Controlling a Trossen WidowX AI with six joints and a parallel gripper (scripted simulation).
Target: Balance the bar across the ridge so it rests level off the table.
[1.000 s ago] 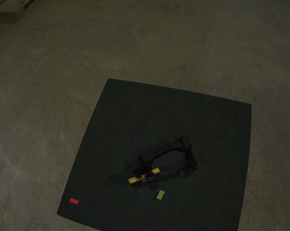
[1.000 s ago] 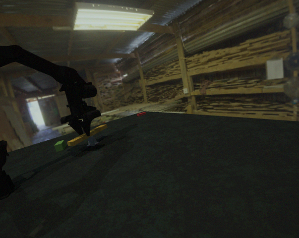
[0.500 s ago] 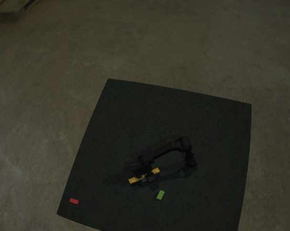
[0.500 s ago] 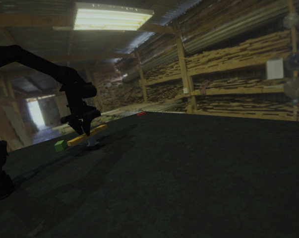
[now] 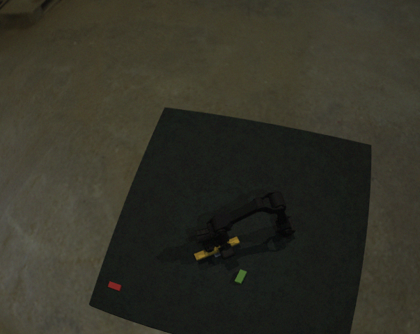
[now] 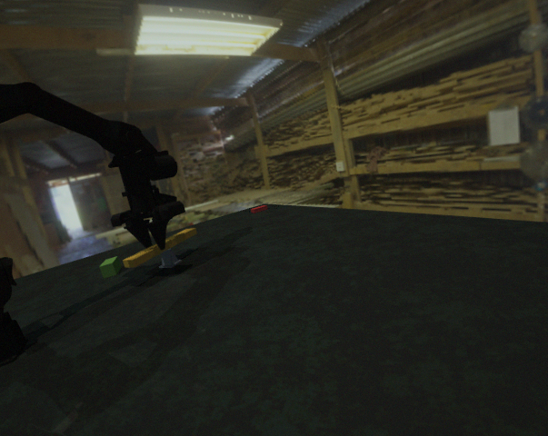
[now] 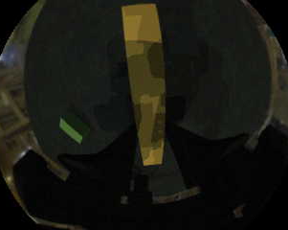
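My gripper tip is now 20 mm to the right of the yellow bar and 20 mm short of it. Round my gripper tip: red block 460 mm ahead, 340 mm to the left, 40 mm below; then ridge 20 mm to the left, 20 mm ahead, 10 mm below; then green block 130 mm to the left, 120 mm behind, 30 mm below.
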